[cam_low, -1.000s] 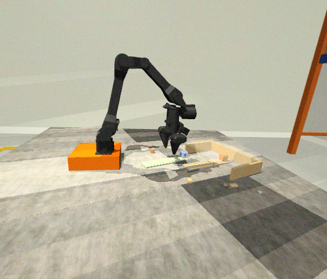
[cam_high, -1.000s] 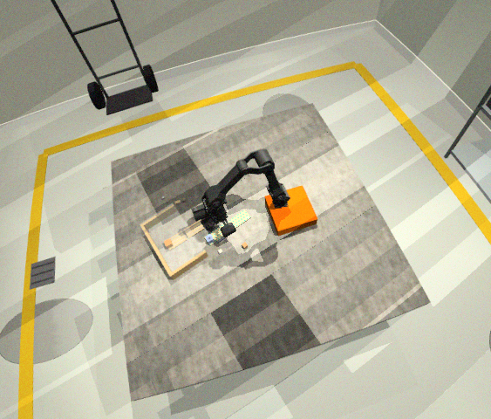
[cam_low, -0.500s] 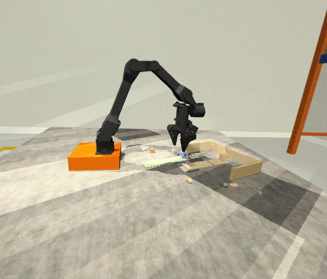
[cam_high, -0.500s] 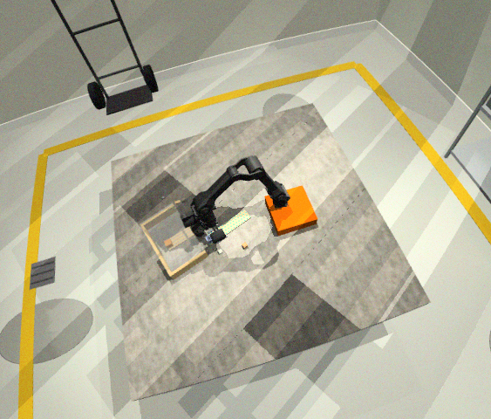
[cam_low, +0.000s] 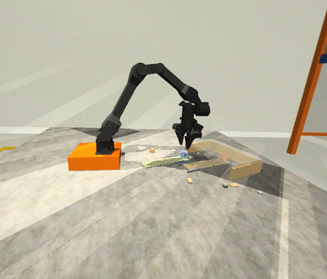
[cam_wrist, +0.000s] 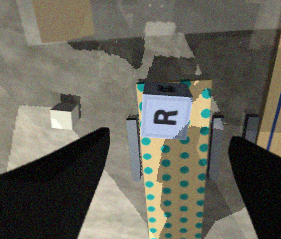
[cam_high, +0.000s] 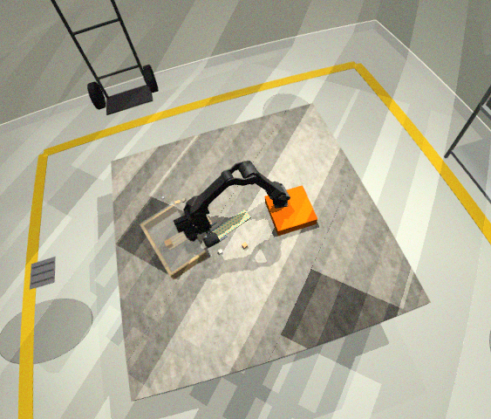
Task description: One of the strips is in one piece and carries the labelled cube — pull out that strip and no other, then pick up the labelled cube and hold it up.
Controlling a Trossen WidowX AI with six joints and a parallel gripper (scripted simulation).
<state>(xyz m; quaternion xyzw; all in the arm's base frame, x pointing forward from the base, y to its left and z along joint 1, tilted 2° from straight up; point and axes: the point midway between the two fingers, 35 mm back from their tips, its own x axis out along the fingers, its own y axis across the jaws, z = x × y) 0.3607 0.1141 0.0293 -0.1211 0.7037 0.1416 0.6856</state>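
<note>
Now: the white block 4 cm behind my gripper tip, 7 cm to the left of it and 5 cm below it. From my gripper tip the other things lie so: brown cube: 16 cm behind, 6 cm to the left, 5 cm below.
</note>
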